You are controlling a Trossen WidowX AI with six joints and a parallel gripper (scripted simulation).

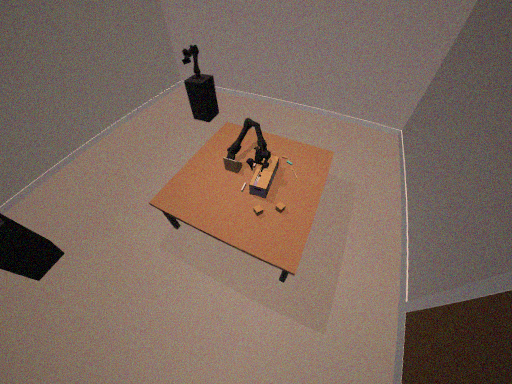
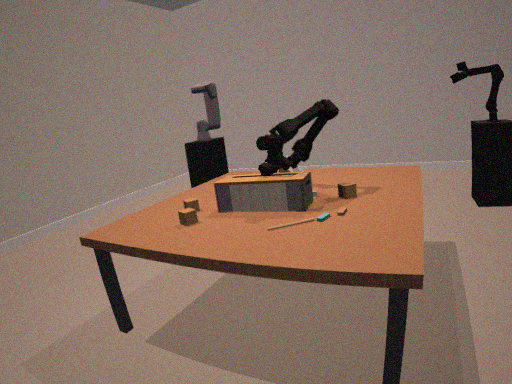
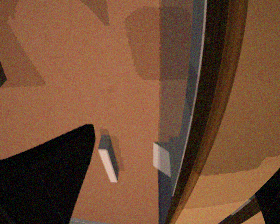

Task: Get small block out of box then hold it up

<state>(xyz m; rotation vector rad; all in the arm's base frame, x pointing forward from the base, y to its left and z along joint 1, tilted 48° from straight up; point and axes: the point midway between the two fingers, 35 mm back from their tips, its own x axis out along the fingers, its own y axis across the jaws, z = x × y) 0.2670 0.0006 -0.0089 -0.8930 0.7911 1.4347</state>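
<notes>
Now: gripper tip 50 mm short of the tan block and 20 mm to the left of it. From my gripper tip the other things lie so: small block 150 mm ahead, 350 mm to the left, 80 mm below; box 40 mm ahead, 10 mm to the left, 20 mm below.
</notes>
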